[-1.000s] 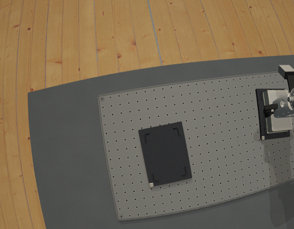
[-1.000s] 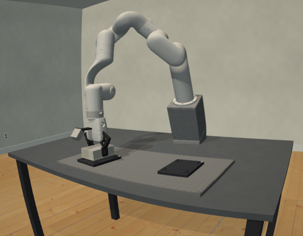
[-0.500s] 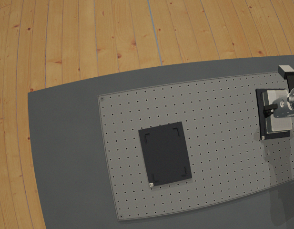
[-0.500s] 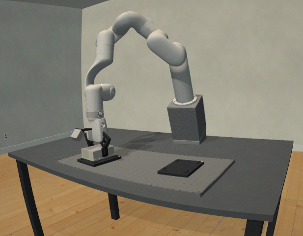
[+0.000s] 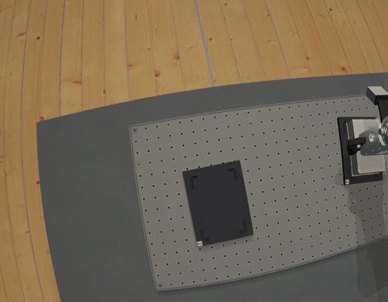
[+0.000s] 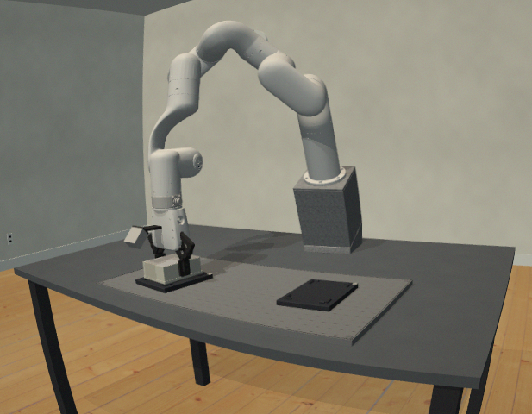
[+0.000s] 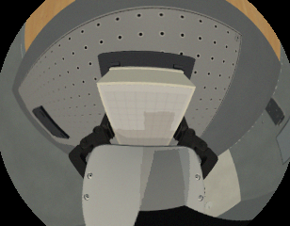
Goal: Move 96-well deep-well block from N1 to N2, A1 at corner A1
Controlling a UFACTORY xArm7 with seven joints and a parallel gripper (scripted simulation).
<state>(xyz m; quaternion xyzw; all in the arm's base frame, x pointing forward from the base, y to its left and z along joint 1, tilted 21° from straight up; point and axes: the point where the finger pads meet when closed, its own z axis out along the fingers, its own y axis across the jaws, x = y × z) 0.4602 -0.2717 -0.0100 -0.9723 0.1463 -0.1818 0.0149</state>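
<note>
The deep-well block is right at my hand. From my hand the other things lie so: nest N2: 30 mm below; A1 label: 440 mm to the left, 50 mm behind, 20 mm below; nest N1: 370 mm to the left, 30 mm below, 20 mm ahead.
</note>
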